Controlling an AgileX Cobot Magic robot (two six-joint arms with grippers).
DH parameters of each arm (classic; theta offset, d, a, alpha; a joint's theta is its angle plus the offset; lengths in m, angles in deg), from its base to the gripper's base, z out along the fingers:
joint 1: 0 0.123 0 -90
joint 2: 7.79 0 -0.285 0
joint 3: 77.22 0 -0.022 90
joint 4: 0 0.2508 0 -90
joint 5: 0 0 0.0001 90
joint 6: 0 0.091 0 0
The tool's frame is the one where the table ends.
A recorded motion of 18 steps. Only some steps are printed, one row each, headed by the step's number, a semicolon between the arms.
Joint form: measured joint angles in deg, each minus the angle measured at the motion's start. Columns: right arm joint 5, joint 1, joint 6, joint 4, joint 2, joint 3; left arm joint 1, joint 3, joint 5, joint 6, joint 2, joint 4.
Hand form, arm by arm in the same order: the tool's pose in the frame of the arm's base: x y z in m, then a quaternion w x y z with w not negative. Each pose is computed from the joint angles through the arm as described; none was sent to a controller.
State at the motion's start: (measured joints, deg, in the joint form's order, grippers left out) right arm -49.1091 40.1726 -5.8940 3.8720 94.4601 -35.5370; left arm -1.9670 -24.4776 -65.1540 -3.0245 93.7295 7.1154
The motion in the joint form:
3: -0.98 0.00 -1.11 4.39 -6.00 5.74; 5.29 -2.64 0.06 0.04 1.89 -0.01
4: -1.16 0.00 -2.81 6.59 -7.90 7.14; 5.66 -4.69 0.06 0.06 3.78 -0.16
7: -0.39 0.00 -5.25 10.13 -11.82 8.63; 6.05 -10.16 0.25 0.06 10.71 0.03
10: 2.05 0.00 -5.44 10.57 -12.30 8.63; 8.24 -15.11 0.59 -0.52 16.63 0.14
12: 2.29 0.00 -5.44 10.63 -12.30 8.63; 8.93 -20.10 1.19 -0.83 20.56 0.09
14: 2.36 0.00 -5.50 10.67 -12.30 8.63; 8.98 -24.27 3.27 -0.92 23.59 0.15
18: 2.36 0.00 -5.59 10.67 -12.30 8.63; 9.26 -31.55 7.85 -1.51 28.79 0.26
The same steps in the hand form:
3: 0.2262 0.1778 0.2111 0.65693 -0.22537 0.69486 0.18664; 0.2882 0.0065 0.1877 0.71548 0.02011 0.69810 -0.01837
4: 0.2218 0.1706 0.2142 0.66328 -0.21618 0.69457 0.17578; 0.2978 0.0092 0.1860 0.71657 0.01683 0.69715 -0.01542
7: 0.2150 0.1596 0.2243 0.67475 -0.19775 0.69203 0.16344; 0.3248 0.0129 0.1690 0.70647 0.01516 0.70743 -0.01427
10: 0.2141 0.1591 0.2227 0.66214 -0.20022 0.70374 0.16196; 0.3468 0.0277 0.1523 0.69847 -0.00185 0.71562 -0.00519
12: 0.2141 0.1590 0.2223 0.66058 -0.20034 0.70521 0.16179; 0.3673 0.0345 0.1455 0.70133 -0.00793 0.71279 -0.00179
14: 0.2141 0.1590 0.2222 0.66019 -0.20056 0.70561 0.16139; 0.3839 0.0370 0.1382 0.69542 -0.00829 0.71856 -0.00068
18: 0.2141 0.1590 0.2222 0.66032 -0.20111 0.70545 0.16087; 0.4115 0.0428 0.1234 0.67951 -0.01335 0.73354 0.00036

